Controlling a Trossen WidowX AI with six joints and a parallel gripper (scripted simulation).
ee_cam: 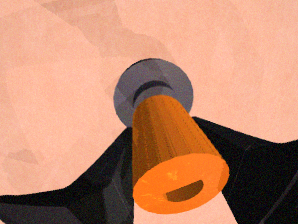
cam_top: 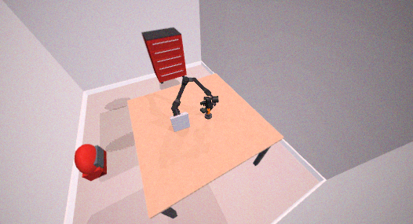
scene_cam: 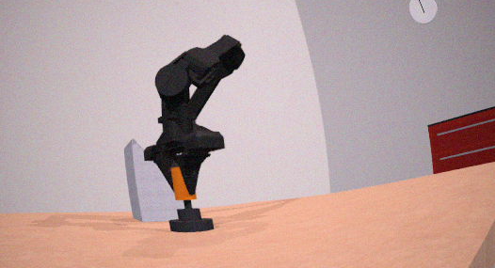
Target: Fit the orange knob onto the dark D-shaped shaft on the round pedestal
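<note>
The orange knob lies 20 mm above my gripper tip. Round my gripper tip: dark pedestal (40 mm below).
</note>
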